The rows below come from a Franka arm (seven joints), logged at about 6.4 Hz.
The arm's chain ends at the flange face. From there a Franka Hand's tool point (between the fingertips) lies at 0.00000 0.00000 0.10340 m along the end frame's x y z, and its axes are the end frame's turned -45 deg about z.
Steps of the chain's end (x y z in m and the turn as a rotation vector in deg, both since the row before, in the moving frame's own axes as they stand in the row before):
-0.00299 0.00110 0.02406 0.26 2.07 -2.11
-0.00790 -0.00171 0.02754 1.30 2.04 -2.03
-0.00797 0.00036 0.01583 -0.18 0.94 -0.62
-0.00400 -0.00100 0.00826 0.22 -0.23 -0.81
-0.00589 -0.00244 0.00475 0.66 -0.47 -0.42
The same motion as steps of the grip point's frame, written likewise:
0.00012 0.00092 0.02399 -1.28 1.65 -2.11
-0.00010 -0.00593 0.02745 -0.52 2.36 -2.03
-0.00491 -0.00396 0.01582 -0.79 0.54 -0.62
-0.00214 -0.00411 0.00826 0.32 -0.01 -0.81
-0.00220 -0.00733 0.00474 0.80 0.13 -0.42

